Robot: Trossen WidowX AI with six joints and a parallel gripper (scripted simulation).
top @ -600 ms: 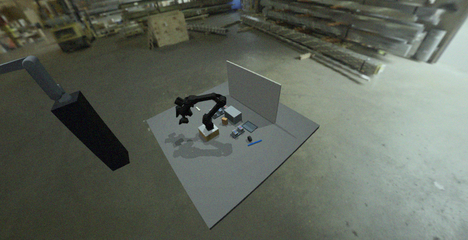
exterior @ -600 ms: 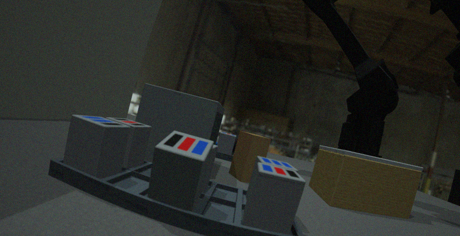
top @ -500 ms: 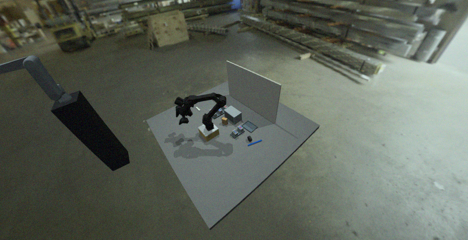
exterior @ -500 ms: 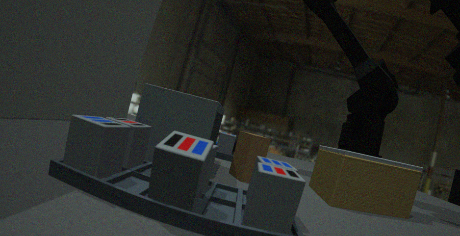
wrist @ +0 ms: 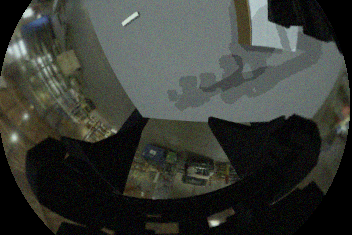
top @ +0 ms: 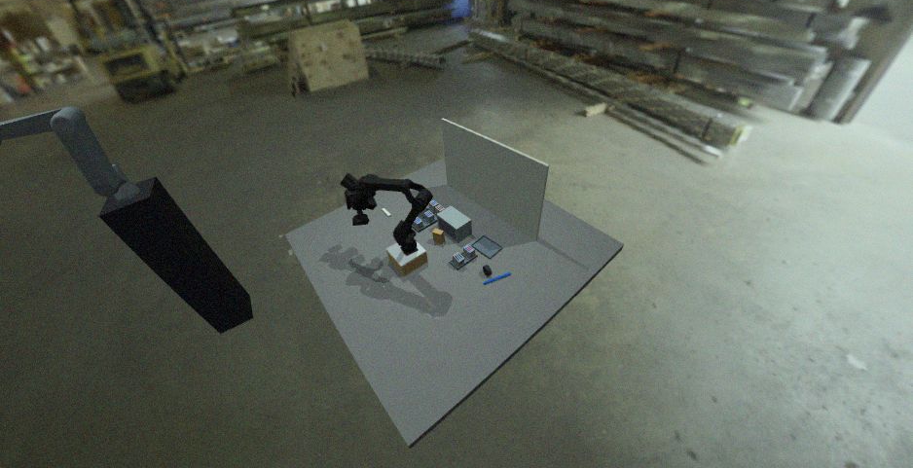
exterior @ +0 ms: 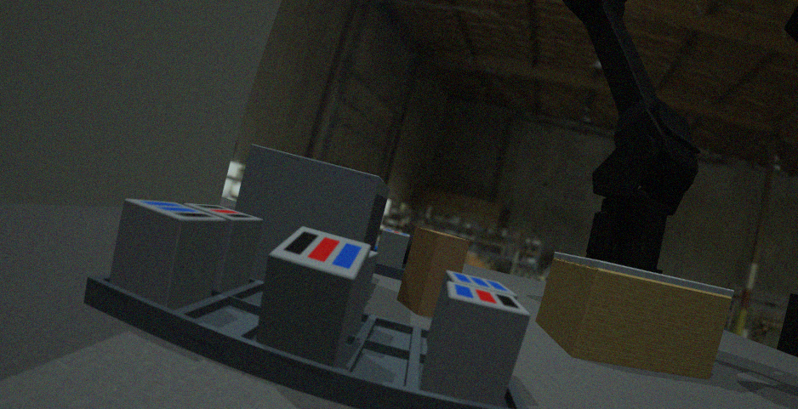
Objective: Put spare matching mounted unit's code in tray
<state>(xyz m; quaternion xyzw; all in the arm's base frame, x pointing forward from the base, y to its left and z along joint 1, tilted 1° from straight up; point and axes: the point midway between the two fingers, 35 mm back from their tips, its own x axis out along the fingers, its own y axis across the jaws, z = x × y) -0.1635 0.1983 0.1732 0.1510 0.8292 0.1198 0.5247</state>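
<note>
My gripper tip is 46 cm short of the grey spare block, 5 cm to the right of it and 19 cm above it. Round my gripper tip: grey tray: 52 cm ahead, 36 cm to the right, 22 cm below; grey mounted unit: 46 cm ahead, 16 cm to the right, 18 cm below; brown box: 35 cm ahead, 18 cm to the right, 19 cm below.
</note>
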